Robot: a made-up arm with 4 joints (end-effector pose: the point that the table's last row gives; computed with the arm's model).
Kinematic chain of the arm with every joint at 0, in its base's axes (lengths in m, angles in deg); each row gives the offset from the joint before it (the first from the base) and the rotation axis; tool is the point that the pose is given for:
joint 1: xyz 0 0 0.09 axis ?
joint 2: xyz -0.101 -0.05 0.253 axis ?
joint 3: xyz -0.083 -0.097 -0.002 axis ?
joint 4: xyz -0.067 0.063 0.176 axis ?
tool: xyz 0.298 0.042 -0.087
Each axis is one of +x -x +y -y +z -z.
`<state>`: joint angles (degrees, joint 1 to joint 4).
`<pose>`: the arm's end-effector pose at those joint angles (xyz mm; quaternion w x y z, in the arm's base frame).
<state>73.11 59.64 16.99 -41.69</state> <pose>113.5 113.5 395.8 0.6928 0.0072 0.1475 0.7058</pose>
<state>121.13 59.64 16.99 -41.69</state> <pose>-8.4 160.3 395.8 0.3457 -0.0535 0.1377 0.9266</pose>
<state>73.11 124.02 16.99 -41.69</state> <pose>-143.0 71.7 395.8 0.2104 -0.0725 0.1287 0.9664</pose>
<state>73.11 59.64 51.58 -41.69</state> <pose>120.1 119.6 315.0 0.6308 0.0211 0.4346 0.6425</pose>
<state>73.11 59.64 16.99 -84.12</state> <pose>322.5 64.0 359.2 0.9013 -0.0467 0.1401 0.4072</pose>
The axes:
joint 1: +z
joint 2: +z
joint 3: +x
joint 4: +z

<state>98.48 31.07 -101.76 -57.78</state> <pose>17.5 -73.6 486.1 0.5112 0.0496 -0.7742 0.3698</pose>
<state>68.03 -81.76 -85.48 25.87</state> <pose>107.9 -126.4 117.9 0.7303 -0.6385 0.2299 0.0777</pose>
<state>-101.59 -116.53 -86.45 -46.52</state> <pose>-86.2 174.3 470.6 0.4906 0.0502 -0.6830 0.5388</pose>
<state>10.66 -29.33 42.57 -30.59</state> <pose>-31.5 -294.3 371.0 0.8470 0.3610 0.0377 -0.3883</pose>
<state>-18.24 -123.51 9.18 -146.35</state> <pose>30.1 409.8 407.0 0.8069 -0.0800 -0.0032 0.5852</pose>
